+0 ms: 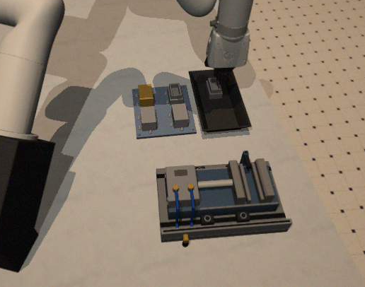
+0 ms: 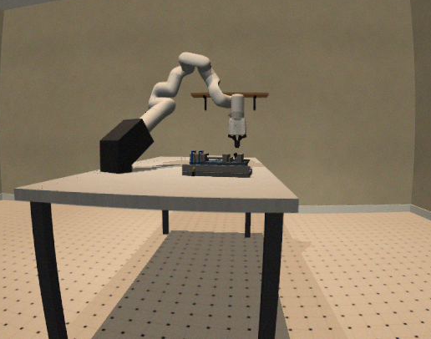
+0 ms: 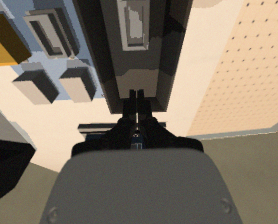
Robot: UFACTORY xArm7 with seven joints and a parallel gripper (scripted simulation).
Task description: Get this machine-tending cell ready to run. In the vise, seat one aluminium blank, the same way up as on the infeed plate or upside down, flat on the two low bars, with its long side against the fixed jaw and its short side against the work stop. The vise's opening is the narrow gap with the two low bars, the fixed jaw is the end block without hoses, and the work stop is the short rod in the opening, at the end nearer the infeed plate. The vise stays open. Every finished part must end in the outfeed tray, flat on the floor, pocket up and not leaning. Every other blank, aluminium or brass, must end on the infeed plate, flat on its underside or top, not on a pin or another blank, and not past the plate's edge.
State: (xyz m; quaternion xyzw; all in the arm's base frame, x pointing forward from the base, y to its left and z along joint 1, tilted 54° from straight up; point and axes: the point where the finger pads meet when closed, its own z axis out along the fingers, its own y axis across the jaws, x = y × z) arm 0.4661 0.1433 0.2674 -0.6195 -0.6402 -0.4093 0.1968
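Right now the brass blank is 220 mm behind my hand, 10 mm to the left of it and 110 mm below it. From my hand the other things lie so: hosed end block: 90 mm behind, 320 mm to the right, 60 mm below.
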